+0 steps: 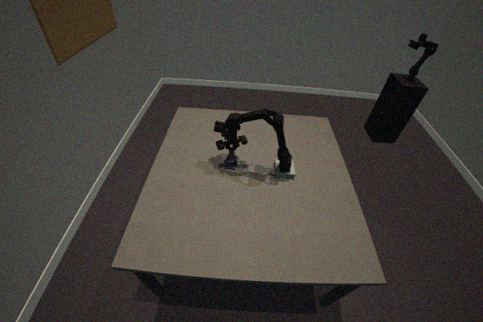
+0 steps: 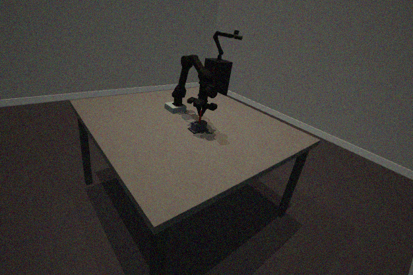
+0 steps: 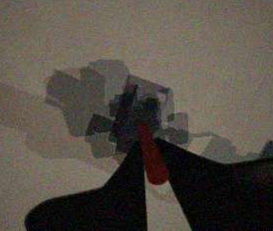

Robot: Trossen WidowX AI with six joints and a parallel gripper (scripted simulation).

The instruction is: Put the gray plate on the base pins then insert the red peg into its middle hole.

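Now: gripper tip 50 mm above the gray plate. The rest, counted from my gripper tip: red peg: right at my gripper tip.
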